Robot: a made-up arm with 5 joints. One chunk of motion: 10 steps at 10 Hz.
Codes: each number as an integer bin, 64 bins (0 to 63) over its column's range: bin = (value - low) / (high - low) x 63, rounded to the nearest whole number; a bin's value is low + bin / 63 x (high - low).
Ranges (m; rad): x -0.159..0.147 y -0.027..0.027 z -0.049..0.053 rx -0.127..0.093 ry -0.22..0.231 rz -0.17..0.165
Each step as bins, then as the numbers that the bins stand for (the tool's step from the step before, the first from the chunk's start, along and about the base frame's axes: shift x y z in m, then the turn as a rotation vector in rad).
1 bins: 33 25 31 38 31 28
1 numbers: 0.00129 -0.00557 0.00119 0.00570 0.00192 -0.02111
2 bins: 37 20 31 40 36 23
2 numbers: 0.02071 -0.00986 0.00119 0.01268 0.03771 -0.04770
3 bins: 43 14 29 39 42 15
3 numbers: 0.04986 -0.01500 -0.00205 0.00919 0.08067 -0.09024
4 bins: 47 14 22 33 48 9
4 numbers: 0.06929 -0.01500 -0.01338 -0.01176 0.12362 -0.12214
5 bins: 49 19 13 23 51 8
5 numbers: 0.07900 -0.01071 -0.02795 -0.04668 0.14510 -0.12746
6 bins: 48 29 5 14 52 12
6 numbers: 0.07414 -0.00214 -0.04090 -0.07811 0.15225 -0.10619
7 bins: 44 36 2 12 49 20
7 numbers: 0.05471 0.00386 -0.04576 -0.08510 0.13078 -0.06365
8 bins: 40 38 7 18 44 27
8 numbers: 0.03529 0.00557 -0.03767 -0.06414 0.09498 -0.02643
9 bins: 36 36 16 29 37 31
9 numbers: 0.01586 0.00386 -0.02310 -0.02573 0.04487 -0.00516
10 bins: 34 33 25 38 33 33
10 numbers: 0.00614 0.00129 -0.00852 0.00570 0.01624 0.00548
